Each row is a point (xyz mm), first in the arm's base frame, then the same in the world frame.
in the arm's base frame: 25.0 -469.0 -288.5
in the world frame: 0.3 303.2 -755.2
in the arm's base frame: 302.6 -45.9 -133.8
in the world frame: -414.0 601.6 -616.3
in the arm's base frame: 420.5 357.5 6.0
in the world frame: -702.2 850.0 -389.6
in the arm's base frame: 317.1 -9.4 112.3
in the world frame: -373.9 847.5 -610.4
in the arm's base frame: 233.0 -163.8 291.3
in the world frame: -165.8 966.5 -684.5
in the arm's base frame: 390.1 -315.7 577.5
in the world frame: -106.8 1235.5 -916.4
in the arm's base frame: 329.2 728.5 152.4
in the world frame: -813.5 1056.5 -54.3
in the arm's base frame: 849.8 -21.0 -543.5
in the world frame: -957.1 323.5 -925.6
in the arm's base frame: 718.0 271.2 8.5
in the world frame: -870.9 890.9 -646.1
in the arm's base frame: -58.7 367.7 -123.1
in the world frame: -390.3 635.5 -68.5
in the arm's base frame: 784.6 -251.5 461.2
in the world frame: -473.0 1216.4 -1113.4
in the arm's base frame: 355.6 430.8 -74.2
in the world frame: -721.7 777.6 -287.6
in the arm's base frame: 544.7 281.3 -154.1
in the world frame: -796.3 704.3 -519.0
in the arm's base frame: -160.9 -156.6 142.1
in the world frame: 78.6 748.8 -419.2
